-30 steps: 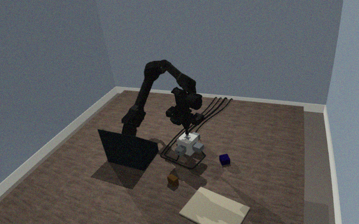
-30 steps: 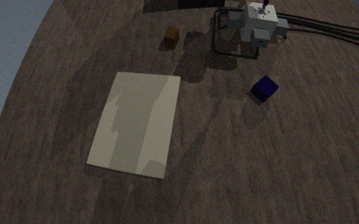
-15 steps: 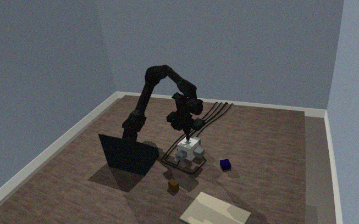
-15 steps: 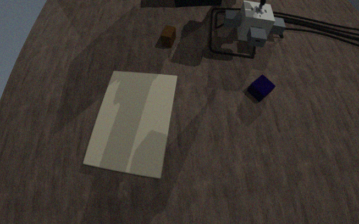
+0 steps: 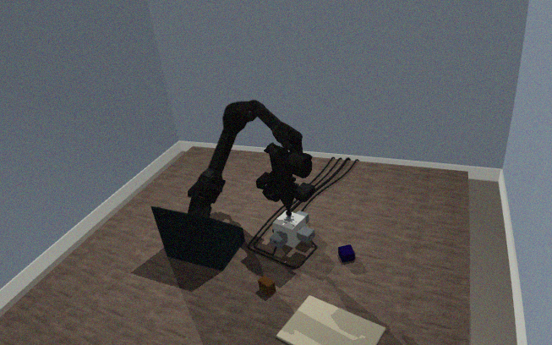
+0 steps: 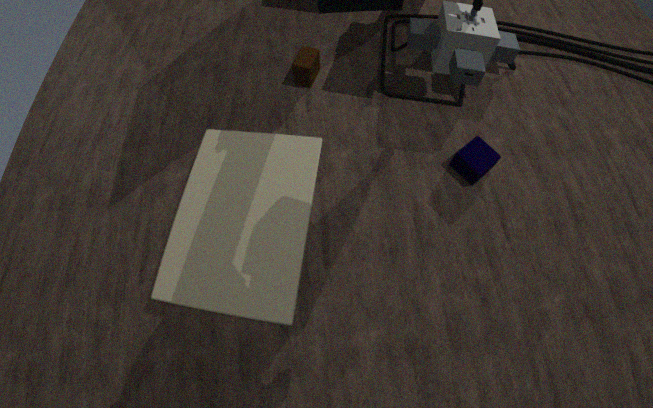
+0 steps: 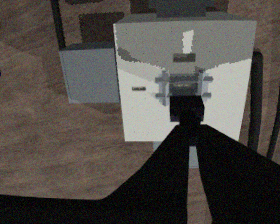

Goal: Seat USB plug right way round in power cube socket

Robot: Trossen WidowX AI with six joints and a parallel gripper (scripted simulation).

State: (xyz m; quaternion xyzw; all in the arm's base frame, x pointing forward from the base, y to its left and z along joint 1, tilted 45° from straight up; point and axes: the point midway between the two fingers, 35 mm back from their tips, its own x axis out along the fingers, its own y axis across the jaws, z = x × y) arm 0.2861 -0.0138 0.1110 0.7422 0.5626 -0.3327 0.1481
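The black USB plug lies 20 mm below my gripper tip. Also, from my gripper tip: blue cube (190 mm ahead, 70 mm to the right, 110 mm below); then cream sheet (200 mm ahead, 360 mm to the right, 120 mm below); then brown cube (10 mm behind, 240 mm to the right, 100 mm below).
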